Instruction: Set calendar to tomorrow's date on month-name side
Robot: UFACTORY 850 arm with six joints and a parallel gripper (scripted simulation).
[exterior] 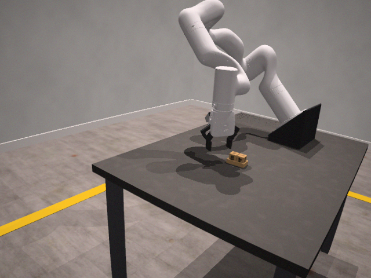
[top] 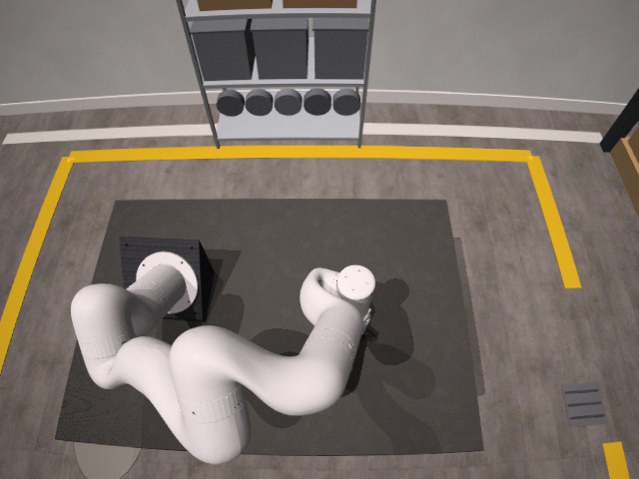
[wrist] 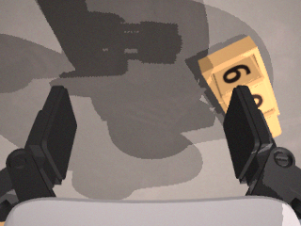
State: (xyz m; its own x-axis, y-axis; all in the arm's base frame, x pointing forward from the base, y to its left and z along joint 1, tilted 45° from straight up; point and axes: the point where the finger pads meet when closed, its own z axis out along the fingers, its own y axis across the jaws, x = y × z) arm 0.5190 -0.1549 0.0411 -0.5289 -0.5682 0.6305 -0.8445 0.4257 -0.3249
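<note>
The calendar cube is 5 cm behind my hand, 5 cm to the left of it and 4 cm below it. Also, from my hand: wooden tray 5 cm behind, 7 cm to the left, 6 cm below.
</note>
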